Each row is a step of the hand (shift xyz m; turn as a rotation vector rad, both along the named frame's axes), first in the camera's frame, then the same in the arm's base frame.
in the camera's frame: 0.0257 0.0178 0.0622 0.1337 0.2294 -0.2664
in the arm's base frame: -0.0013 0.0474 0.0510 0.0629 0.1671 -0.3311
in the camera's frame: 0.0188 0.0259 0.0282 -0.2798 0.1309 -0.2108
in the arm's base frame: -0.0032 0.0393 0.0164 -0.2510 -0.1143 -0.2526
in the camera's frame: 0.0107 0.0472 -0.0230 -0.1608 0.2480 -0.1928
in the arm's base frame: -0.0086 0.0354 -0.0393 -0.2115 0.0469 -0.2785
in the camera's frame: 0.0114 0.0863 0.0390 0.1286 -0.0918 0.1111
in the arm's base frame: -0.0412 0.0860 0.0025 0.1274 0.0322 0.1415
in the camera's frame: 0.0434 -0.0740 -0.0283 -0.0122 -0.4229 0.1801
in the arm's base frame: 0.0790 -0.0436 0.0040 0.1534 -0.2806 0.3304
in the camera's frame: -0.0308 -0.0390 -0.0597 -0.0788 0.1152 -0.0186
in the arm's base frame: 0.0067 -0.0659 -0.0406 -0.1181 0.0420 -0.0642
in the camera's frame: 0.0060 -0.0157 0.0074 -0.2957 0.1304 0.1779
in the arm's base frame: 0.0110 -0.0067 0.0131 -0.3537 -0.0004 0.1049
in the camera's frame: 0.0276 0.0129 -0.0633 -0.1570 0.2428 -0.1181
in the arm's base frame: 0.0316 0.0049 -0.0625 -0.2230 0.0685 -0.2077
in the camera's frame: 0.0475 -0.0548 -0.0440 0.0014 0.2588 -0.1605
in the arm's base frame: 0.0768 -0.0313 -0.0178 -0.0874 0.1526 -0.2486
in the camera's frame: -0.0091 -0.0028 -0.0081 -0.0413 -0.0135 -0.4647
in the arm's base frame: -0.0045 -0.0096 -0.0066 0.0788 -0.1795 -0.4235
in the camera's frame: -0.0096 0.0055 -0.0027 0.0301 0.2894 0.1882
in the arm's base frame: -0.0101 -0.0017 -0.0049 -0.1584 0.3021 0.0611
